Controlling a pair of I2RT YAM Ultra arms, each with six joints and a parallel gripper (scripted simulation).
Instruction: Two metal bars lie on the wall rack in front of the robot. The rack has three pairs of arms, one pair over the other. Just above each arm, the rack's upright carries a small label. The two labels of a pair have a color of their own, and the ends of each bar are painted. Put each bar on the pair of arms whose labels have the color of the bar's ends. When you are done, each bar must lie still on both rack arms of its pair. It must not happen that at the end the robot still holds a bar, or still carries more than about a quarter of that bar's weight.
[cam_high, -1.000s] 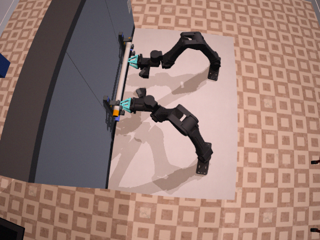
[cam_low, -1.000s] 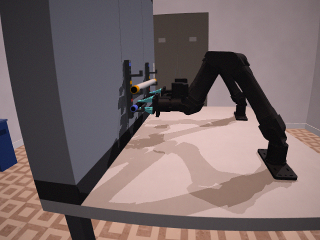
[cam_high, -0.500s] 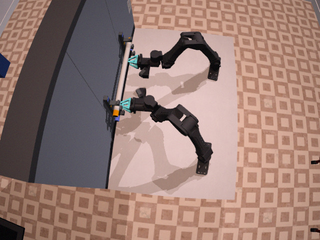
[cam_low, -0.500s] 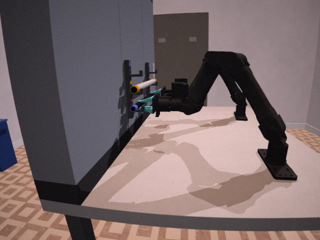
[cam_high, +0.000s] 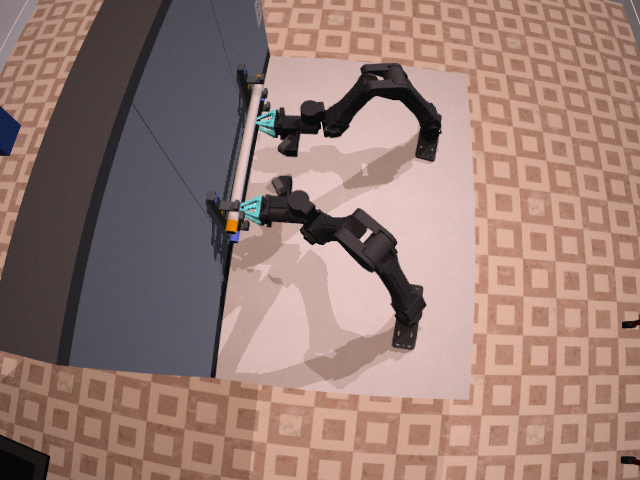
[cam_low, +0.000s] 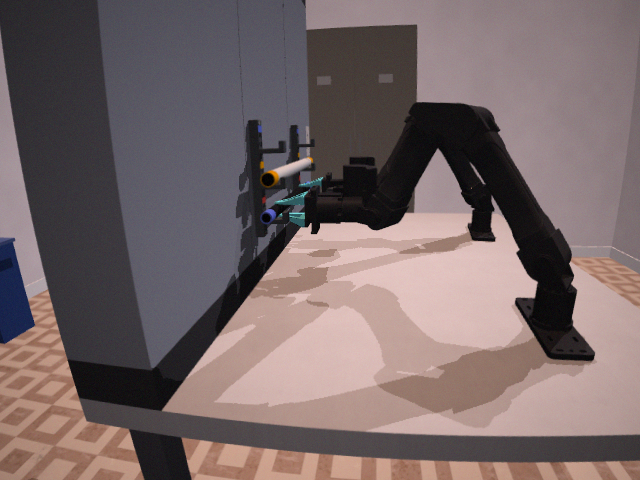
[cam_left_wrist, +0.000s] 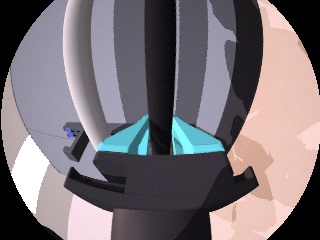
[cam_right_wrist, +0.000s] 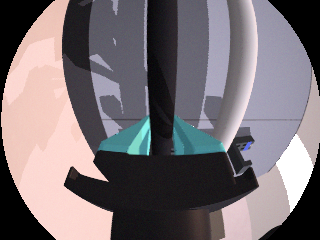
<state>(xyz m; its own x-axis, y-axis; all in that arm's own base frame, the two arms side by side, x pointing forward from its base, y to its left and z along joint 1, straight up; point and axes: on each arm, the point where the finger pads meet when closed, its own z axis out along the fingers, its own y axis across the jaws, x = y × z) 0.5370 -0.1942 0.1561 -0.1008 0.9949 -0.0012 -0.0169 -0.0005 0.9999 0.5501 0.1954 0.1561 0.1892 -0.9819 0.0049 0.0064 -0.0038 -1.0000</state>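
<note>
Now: right hand 10 mm past the dark metal bar and 140 mm to the right of it. The rest, counted from my right hand: pale metal bar (20 mm behind, 130 mm to the left, 80 mm above); tall grey wall panel (90 mm ahead, 190 mm to the left, 270 mm above).
</note>
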